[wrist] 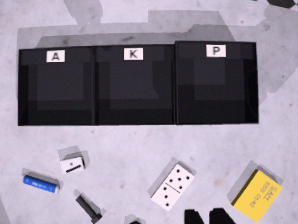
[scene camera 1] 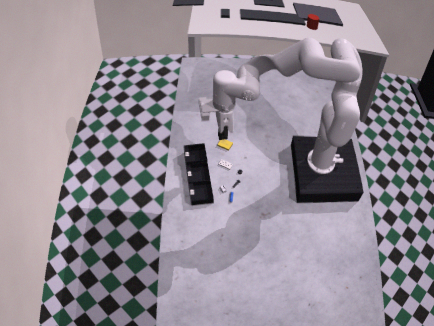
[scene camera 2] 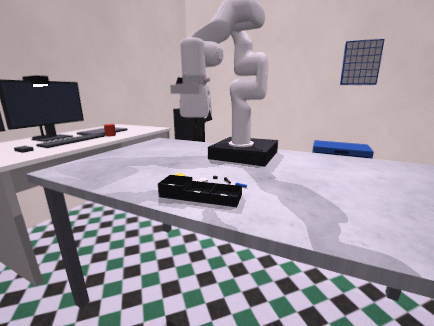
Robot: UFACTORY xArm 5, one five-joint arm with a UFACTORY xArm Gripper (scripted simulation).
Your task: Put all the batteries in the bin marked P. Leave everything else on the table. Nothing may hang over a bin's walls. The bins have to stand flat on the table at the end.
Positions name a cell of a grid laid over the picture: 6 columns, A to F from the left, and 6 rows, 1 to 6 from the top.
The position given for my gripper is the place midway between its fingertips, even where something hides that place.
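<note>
My own gripper (scene camera 2: C3) is there for me to see. In the wrist view I see a domino (wrist: D5), and with the domino, in that same view, a yellow block (wrist: F6).
</note>
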